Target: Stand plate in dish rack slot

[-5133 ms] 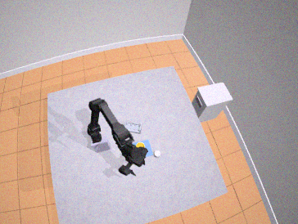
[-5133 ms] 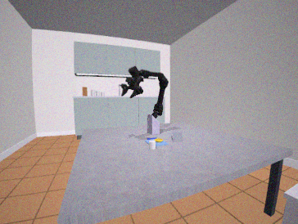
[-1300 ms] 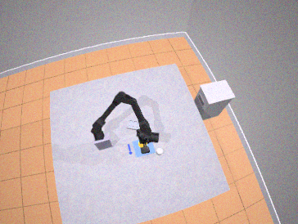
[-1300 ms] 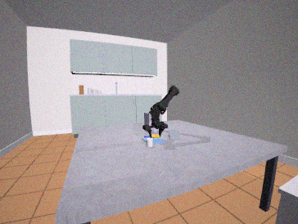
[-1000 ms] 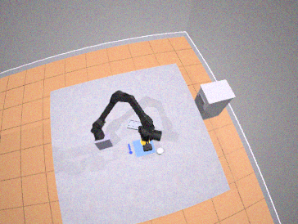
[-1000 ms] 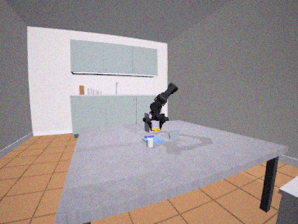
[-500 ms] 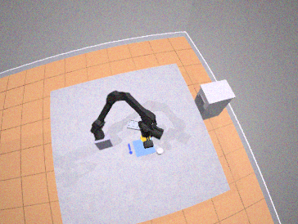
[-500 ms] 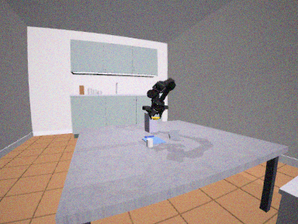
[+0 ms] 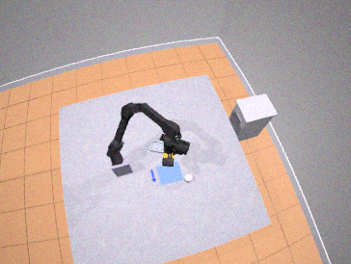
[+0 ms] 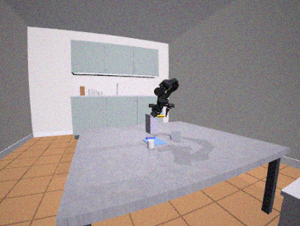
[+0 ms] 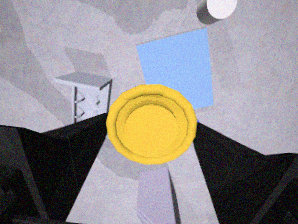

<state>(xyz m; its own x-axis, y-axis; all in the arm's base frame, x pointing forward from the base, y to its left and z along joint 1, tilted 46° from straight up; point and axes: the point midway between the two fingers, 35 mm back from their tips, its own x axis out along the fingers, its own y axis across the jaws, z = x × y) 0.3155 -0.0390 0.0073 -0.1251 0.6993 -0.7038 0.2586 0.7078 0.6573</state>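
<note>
The grey dish rack lies 16 cm below my gripper tip, 13 cm to the left of it and 3 cm behind it. The rest, counted from my gripper tip: yellow plate: 1 cm above; blue spoon: 18 cm below, 11 cm behind, 6 cm to the right; light blue mat: 18 cm below, 5 cm to the right.
</note>
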